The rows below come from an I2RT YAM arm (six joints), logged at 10 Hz.
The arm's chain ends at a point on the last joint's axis. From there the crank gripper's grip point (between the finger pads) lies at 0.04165 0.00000 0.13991 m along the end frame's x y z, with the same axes.
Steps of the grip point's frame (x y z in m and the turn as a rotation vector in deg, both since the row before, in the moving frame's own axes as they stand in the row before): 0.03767, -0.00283, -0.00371, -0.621, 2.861, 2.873; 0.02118, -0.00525, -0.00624, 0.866, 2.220, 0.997; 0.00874, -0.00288, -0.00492, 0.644, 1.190, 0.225; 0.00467, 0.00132, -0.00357, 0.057, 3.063, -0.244; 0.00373, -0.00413, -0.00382, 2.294, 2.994, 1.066
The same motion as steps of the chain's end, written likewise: 0.03083, -0.00660, -0.00144, -0.621, 2.861, 2.873; 0.01578, -0.00392, -0.00451, 0.866, 2.220, 0.997; 0.00584, -0.00148, -0.00402, 0.644, 1.190, 0.225; -0.00275, 0.00165, -0.00114, 0.057, 3.063, -0.244; -0.00356, 0.00058, -0.00136, 2.294, 2.994, 1.066
